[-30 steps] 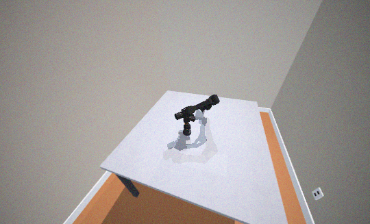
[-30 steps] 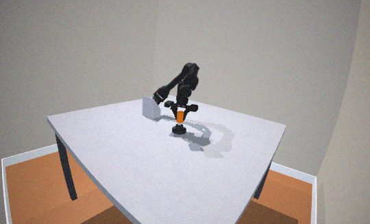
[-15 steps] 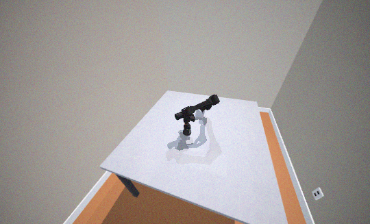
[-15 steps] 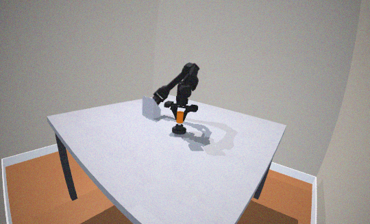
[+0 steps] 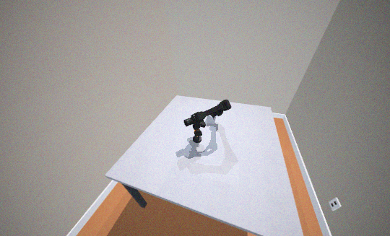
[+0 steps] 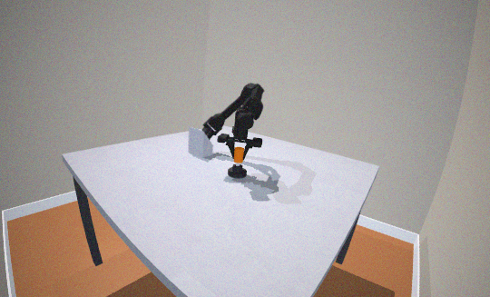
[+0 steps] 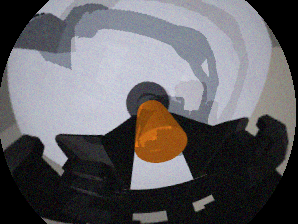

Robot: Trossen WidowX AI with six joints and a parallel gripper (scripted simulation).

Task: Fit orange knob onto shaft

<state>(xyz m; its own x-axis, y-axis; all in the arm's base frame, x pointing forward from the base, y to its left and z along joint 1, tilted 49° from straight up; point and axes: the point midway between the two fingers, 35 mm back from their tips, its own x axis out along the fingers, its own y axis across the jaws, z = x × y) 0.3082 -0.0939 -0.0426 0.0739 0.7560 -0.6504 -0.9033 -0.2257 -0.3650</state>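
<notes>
Now: the orange knob 30 mm above my gripper tip. The rest, counted from my gripper tip: round pedestal 40 mm below.
</notes>
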